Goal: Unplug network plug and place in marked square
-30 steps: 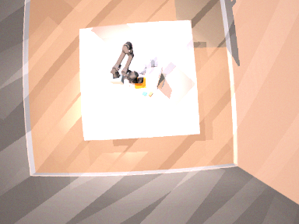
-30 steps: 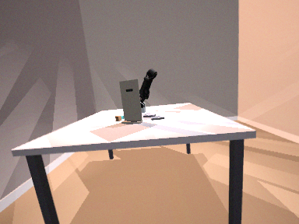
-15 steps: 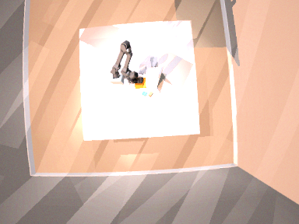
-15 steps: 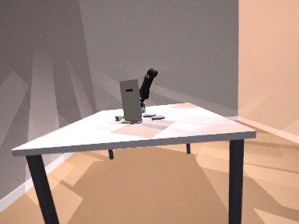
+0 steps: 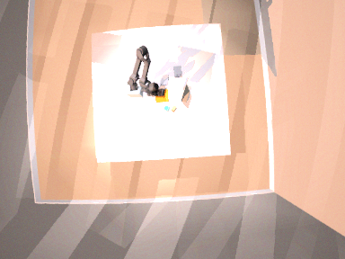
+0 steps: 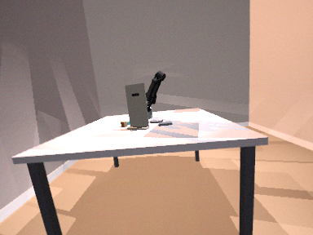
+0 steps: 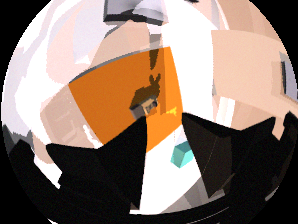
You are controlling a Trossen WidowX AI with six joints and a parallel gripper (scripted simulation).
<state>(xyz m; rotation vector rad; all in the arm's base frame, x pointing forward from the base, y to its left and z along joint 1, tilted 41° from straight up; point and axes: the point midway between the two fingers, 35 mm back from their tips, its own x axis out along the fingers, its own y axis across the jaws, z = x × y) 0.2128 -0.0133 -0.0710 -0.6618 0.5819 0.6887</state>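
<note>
Right now the network plug is 10 mm to the left of my gripper tip and 20 mm below it. Round my gripper tip: orange marked square: 30 mm below; then cyan block: 30 mm ahead, 120 mm to the right, 20 mm below; then brown piece: 100 mm ahead, 140 mm to the right, 10 mm below.
</note>
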